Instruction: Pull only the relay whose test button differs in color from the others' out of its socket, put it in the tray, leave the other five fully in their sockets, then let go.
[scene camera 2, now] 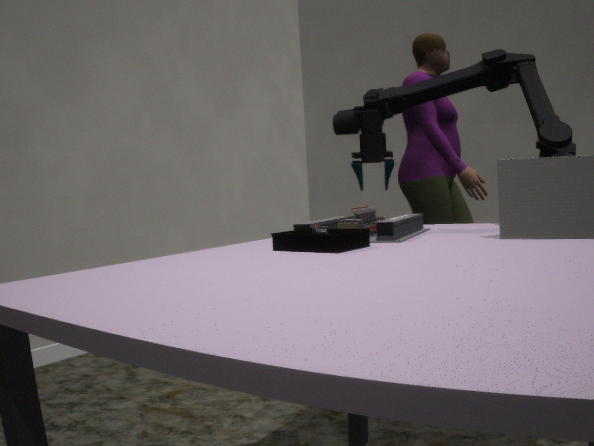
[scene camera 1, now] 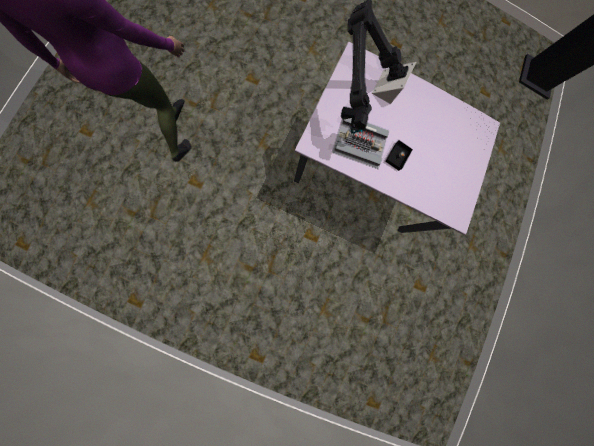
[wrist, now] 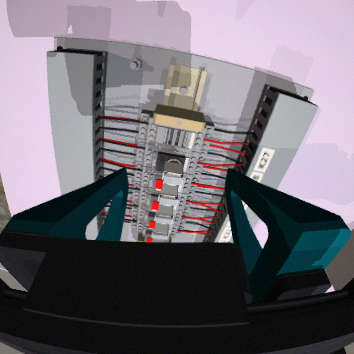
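Pixels of known places: gripper, between the fingertips: (scene camera 2: 374, 190) (scene camera 1: 352, 128) (wrist: 176, 176); arm's base, origin of its link: (scene camera 2: 562, 188) (scene camera 1: 397, 74).
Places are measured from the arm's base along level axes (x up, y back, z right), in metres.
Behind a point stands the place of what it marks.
My gripper (scene camera 1: 356, 129) {x 0.010, y -0.499, z 0.130 m} (scene camera 2: 374, 190) {x 0.010, y -0.499, z 0.130 m} (wrist: 176, 176) {x 0.010, y -0.499, z 0.130 m} is partly open and empty, pointing down above the relay row on the grey panel (scene camera 1: 353, 153) (wrist: 122, 85) {x -0.097, y -0.563, z 0.147 m}. In the wrist view, several relays with red test buttons, such as this relay (wrist: 170, 191) {x -0.043, y -0.489, z 0.075 m}, line the rail. At the position nearest the tan end block (wrist: 179, 120) {x -0.060, y -0.501, z 0.141 m}, a dark spot (wrist: 163, 161) {x -0.050, y -0.504, z 0.102 m} shows and no red button. I cannot tell if it is a differently colored button or an empty socket. The lower row is hidden behind my gripper. The black tray (scene camera 1: 391, 160) {x -0.098, y -0.510, z -0.197 m} (scene camera 2: 320, 242) {x -0.081, y -0.430, z -0.286 m} holds a small object (scene camera 1: 401, 154) {x -0.057, y -0.466, z -0.230 m}, too small to identify.
Grey wire ducts (wrist: 74, 125) {x -0.057, y -0.592, z 0.111 m} (wrist: 287, 130) {x -0.057, y -0.405, z 0.166 m} (scene camera 2: 401, 226) {x -0.072, y -0.363, z -0.036 m} flank the relay row, with red and black wires between. The pink table (scene camera 1: 425, 190) {x -0.100, y -0.591, z -0.486 m} (scene camera 2: 300, 305) {x -0.100, y -0.223, z -0.694 m} carries the panel and tray. The arm's pale base stand (scene camera 2: 545, 197) {x -0.016, y -0.034, z -0.057 m} is at the right. A person (scene camera 1: 100, 55) (scene camera 2: 430, 130) stands beyond the table.
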